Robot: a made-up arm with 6 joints. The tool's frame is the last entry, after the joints. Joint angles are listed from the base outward. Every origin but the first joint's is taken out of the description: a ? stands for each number. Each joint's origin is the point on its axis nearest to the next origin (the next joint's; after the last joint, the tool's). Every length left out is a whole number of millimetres.
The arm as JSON. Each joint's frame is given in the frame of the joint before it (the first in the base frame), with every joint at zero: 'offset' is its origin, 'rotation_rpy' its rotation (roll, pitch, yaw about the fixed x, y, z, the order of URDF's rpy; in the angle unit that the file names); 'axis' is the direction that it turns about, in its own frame. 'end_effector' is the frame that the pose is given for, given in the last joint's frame.
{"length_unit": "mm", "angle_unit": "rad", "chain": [
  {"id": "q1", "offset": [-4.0, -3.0, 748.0], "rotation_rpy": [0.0, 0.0, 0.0], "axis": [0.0, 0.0, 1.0]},
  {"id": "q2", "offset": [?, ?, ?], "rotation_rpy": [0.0, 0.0, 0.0], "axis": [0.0, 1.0, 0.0]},
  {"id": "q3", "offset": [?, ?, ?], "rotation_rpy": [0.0, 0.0, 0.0], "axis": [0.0, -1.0, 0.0]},
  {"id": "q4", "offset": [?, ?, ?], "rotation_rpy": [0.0, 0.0, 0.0], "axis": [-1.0, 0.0, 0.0]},
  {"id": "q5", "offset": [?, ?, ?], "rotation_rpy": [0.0, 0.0, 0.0], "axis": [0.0, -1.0, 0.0]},
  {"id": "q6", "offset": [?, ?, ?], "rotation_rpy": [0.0, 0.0, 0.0], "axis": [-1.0, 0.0, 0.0]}
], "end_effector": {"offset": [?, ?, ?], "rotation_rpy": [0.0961, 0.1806, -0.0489]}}
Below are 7 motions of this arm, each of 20 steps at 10 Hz.
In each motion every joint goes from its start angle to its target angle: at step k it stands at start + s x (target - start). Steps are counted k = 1, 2, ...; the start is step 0. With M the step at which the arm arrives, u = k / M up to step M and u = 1 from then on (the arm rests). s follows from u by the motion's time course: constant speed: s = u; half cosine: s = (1 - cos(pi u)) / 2; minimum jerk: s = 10 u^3 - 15 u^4 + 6 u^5.
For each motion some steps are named. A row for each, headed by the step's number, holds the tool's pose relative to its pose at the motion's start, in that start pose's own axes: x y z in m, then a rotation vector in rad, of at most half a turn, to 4 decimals.
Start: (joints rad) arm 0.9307 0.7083 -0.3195 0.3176 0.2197 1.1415
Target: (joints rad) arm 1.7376 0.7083 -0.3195 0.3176 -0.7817 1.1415
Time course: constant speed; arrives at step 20
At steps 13, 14, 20:
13: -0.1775 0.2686 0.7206 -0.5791 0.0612 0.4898
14: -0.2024 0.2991 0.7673 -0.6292 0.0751 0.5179
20: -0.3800 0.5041 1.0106 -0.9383 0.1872 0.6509

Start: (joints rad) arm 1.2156 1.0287 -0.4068 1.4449 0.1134 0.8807
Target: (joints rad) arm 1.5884 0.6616 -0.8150 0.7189 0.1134 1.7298
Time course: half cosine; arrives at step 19
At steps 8, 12, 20:
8: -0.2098 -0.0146 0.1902 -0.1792 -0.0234 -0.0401
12: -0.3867 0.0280 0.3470 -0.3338 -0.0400 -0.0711
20: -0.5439 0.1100 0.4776 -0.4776 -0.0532 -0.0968

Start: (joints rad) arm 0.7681 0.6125 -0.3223 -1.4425 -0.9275 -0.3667
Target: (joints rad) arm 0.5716 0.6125 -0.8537 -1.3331 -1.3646 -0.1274
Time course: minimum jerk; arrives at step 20
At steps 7, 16, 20:
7: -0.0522 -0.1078 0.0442 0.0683 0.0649 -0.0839
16: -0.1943 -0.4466 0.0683 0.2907 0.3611 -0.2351
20: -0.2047 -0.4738 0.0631 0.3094 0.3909 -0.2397

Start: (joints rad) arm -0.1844 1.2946 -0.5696 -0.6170 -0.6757 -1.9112
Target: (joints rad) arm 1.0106 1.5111 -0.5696 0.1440 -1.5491 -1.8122
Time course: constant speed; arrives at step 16
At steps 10, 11, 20:
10: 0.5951 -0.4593 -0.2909 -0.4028 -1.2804 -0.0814
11: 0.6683 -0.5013 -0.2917 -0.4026 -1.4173 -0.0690
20: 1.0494 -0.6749 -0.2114 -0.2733 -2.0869 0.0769

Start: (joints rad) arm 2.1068 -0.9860 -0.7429 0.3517 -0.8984 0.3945
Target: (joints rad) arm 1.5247 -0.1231 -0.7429 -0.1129 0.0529 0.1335
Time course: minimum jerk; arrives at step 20
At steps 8, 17, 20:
8: 0.1490 -0.0287 0.2694 0.2373 0.0250 0.0558
17: 0.6854 -0.1892 0.4565 0.9149 0.0981 -0.0447
20: 0.7093 -0.1966 0.4520 0.9444 0.1014 -0.0572

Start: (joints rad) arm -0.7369 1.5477 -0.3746 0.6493 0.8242 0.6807
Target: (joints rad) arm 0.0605 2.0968 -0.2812 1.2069 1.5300 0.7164
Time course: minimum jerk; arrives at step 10
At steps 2, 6, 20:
2: 0.0564 0.0510 0.0346 -0.0537 -0.0439 0.0345
6: 0.4959 0.7523 0.1732 -0.4590 -0.4917 0.5359
20: 0.5919 1.1125 0.0532 -0.5268 -0.6510 0.8630

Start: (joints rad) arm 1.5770 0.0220 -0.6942 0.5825 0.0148 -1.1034
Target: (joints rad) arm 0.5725 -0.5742 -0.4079 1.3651 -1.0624 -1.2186
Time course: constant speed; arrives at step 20
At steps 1, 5, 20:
1: -0.0507 -0.0253 0.0186 0.0120 -0.0388 -0.0560
5: -0.2690 -0.1140 0.0516 0.0822 -0.2031 -0.3091
20: -0.9852 0.0059 -0.3392 0.7172 -0.8757 -1.5471

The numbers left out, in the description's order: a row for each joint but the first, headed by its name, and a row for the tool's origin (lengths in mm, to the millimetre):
q2: -21.0 26.0 0.0
q3: -5.0 0.0 1577.0
q4: 867.0 0.0 29.0
q5: 0.0 -204.0 -20.0
q6: 30.0 0.0 11.0
tool: 0.0 8.0 10.0

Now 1 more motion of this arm.
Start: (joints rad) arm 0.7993 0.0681 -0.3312 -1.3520 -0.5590 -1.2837
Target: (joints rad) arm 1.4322 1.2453 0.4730 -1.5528 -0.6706 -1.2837
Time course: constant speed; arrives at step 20
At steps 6, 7, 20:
6: 0.5518 0.0844 0.0727 0.0649 -0.0325 -0.2249
7: 0.6481 0.0764 0.0991 0.0749 -0.0401 -0.2615
20: 1.6636 -0.5409 0.8194 0.1798 -0.1945 -0.7080

